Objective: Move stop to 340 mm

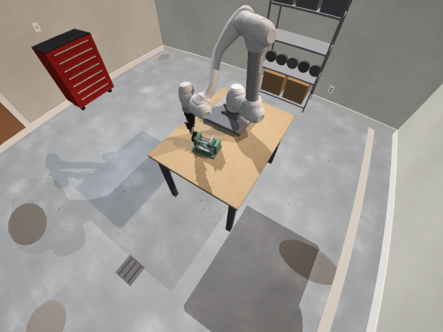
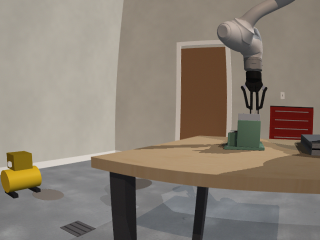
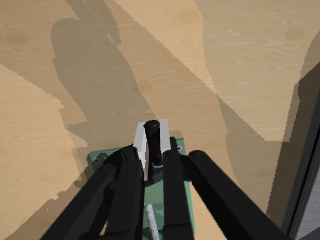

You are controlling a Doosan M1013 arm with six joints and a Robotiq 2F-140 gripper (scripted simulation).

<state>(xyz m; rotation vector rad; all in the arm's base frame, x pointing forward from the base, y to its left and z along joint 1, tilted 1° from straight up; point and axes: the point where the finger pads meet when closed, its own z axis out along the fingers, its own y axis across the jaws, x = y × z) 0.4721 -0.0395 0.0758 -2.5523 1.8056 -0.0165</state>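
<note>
The grey stop block lies 3 cm behind my hand, 19 cm to the left of it and 2 cm below it. Also, from my hand: black handwheel handle: 1 cm to the left, 2 cm below.
</note>
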